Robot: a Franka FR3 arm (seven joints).
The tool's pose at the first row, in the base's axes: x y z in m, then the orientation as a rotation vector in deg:
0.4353, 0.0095, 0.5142, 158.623, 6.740, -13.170
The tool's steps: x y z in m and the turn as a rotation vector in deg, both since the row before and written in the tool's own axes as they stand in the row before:
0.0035, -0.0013, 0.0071, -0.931, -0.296, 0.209
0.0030, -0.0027, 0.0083, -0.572, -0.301, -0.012
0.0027, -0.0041, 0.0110, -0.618, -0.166, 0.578
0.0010, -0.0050, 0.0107, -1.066, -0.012, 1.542
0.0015, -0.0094, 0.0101, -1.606, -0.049, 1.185
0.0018, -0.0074, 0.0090, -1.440, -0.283, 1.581
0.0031, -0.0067, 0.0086, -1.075, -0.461, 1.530
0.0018, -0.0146, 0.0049, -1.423, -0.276, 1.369
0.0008, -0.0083, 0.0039, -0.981, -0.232, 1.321
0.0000, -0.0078, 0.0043, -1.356, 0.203, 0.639
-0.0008, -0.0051, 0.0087, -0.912, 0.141, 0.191
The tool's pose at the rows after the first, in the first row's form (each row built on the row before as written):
0.4376, 0.0083, 0.5066, 157.654, 6.453, -13.411
0.4390, 0.0078, 0.4975, 157.041, 6.439, -13.759
0.4395, 0.0075, 0.4855, 156.397, 5.658, -13.752
0.4383, 0.0079, 0.4737, 155.304, 3.657, -13.213
0.4375, 0.0123, 0.4606, 153.661, 2.204, -12.784
0.4375, 0.0150, 0.4491, 152.122, 0.156, -12.558
0.4390, 0.0169, 0.4380, 150.907, -1.897, -12.604
0.4397, 0.0273, 0.4265, 149.357, -3.612, -12.446
0.4399, 0.0325, 0.4189, 148.239, -5.284, -12.257
0.4393, 0.0370, 0.4112, 146.843, -5.856, -11.754
0.4372, 0.0368, 0.4013, 145.927, -5.931, -11.503

